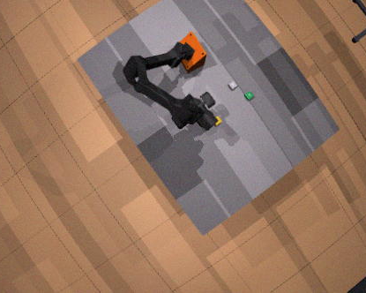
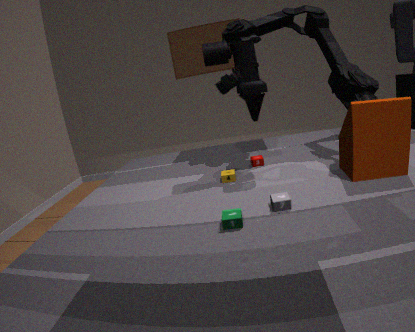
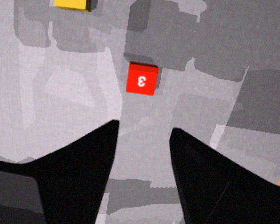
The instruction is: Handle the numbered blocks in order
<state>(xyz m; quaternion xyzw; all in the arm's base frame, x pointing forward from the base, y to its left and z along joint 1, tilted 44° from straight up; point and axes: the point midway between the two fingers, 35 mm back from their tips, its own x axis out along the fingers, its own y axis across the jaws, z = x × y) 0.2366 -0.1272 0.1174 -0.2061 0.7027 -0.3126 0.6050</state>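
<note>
The yellow block is 9 cm ahead of my gripper tip, 7 cm to the left of it and 11 cm below it. From my gripper tip the other things lie so: grey block: 2 cm ahead, 25 cm to the left, 11 cm below; then red block: 1 cm ahead, 11 cm below; then green block: 11 cm ahead, 28 cm to the left, 11 cm below.
</note>
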